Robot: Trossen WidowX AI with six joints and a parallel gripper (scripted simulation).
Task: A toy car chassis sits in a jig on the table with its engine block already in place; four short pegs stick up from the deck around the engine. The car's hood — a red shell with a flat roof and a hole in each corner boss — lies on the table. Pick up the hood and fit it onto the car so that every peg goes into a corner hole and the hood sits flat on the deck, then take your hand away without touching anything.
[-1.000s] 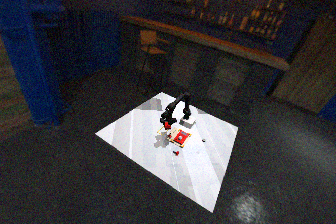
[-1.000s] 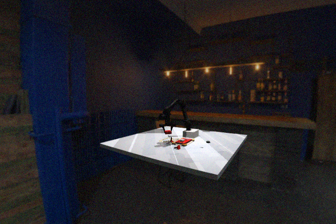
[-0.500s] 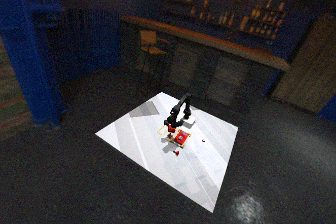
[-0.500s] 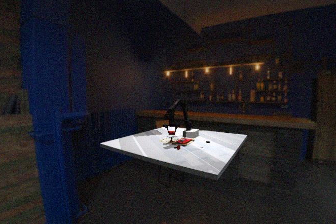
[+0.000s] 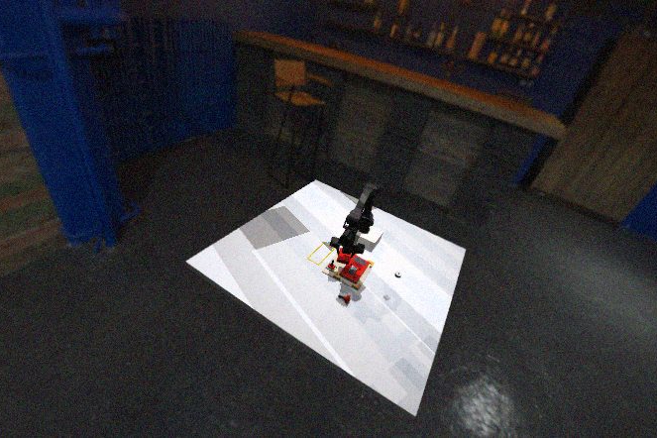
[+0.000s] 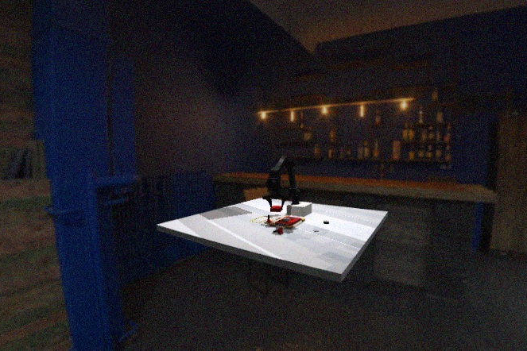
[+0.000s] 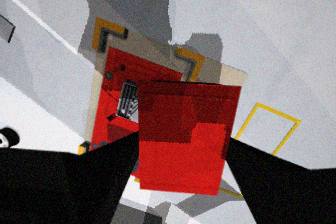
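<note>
Now: the tan jig 90 mm below my gripper tip, 50 mm to the left of it and 30 mm behind it. From my gripper tip the other things lie so: dark wheel (320 mm to the left, 140 mm behind, 100 mm below); red hood (right at my gripper tip).
</note>
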